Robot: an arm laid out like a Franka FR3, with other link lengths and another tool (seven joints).
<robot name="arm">
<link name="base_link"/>
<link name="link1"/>
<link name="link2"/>
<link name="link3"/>
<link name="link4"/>
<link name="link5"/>
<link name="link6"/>
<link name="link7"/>
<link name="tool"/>
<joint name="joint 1" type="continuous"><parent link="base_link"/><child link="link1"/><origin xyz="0 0 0.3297" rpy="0 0 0"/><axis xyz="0 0 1"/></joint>
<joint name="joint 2" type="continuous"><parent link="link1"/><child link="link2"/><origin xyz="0 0 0" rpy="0 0 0"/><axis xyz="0 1 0"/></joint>
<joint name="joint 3" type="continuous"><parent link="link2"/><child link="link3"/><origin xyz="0 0 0.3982" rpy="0 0 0"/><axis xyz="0 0 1"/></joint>
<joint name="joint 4" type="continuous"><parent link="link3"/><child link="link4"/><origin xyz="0.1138 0 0" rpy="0 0 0"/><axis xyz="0 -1 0"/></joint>
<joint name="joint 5" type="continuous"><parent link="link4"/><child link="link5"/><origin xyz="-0.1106 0 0.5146" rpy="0 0 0"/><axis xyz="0 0 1"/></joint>
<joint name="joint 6" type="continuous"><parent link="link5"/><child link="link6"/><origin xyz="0 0 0" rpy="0 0 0"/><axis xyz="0 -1 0"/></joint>
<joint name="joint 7" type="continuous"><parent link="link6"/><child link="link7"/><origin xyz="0.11 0 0" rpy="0 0 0"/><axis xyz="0 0 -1"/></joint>
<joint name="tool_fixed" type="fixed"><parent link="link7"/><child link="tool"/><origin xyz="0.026 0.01 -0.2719" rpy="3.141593 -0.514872 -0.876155"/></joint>
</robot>
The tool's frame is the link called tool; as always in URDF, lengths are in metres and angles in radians. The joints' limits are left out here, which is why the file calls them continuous.
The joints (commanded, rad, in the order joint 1, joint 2, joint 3, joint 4, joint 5, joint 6, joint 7), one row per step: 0.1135, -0.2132, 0.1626, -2.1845, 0.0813, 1.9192, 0.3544; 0.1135, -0.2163, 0.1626, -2.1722, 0.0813, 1.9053, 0.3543; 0.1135, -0.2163, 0.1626, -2.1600, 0.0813, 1.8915, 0.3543; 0.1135, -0.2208, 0.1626, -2.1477, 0.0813, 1.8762, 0.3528; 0.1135, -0.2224, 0.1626, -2.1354, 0.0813, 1.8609, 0.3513; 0.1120, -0.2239, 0.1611, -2.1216, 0.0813, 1.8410, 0.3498; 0.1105, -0.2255, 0.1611, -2.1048, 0.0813, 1.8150, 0.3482; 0.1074, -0.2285, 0.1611, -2.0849, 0.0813, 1.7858, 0.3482; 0.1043, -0.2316, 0.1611, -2.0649, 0.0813, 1.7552, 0.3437; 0.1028, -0.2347, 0.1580, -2.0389, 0.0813, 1.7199, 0.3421; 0.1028, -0.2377, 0.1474, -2.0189, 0.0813, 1.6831, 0.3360; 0.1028, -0.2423, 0.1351, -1.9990, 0.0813, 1.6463, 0.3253; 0.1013, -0.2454, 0.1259, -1.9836, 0.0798, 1.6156, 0.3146; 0.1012, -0.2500, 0.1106, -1.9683, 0.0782, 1.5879, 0.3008; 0.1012, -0.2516, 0.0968, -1.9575, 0.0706, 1.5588, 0.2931
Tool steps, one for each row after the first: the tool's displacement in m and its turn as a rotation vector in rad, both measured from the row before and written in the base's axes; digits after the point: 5 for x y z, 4 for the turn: 0.00046, 0.00063, 0.00820, 0.0003, -0.0014, 0.0011; 0.00049, 0.00061, 0.00613, 0.0000, 0.0016, 0.0010; -0.00022, 0.00052, 0.00899, 0.0002, -0.0015, 0.0026; -0.00018, 0.00051, 0.00710, -0.0001, 0.0014, 0.0026; -0.00044, -0.00155, 0.00749, -0.0005, 0.0045, -0.0002; -0.00159, -0.00068, 0.00873, -0.0015, 0.0074, 0.0018; -0.00150, -0.00167, 0.01129, -0.0014, 0.0062, -0.0012; -0.00217, -0.00170, 0.01129, -0.0014, 0.0072, 0.0034; -0.00176, -0.00252, 0.01471, -0.0005, 0.0061, -0.0005; -0.00314, -0.00703, 0.01090, -0.0001, 0.0136, -0.0019; -0.00349, -0.00808, 0.01195, 0.0012, 0.0120, 0.0010; -0.00328, -0.00745, 0.00871, -0.0006, 0.0116, 0.0024; -0.00223, -0.01031, 0.01007, 0.0022, 0.0073, 0.0008; -0.00347, -0.01140, 0.00509, -0.0060, 0.0151, -0.0030
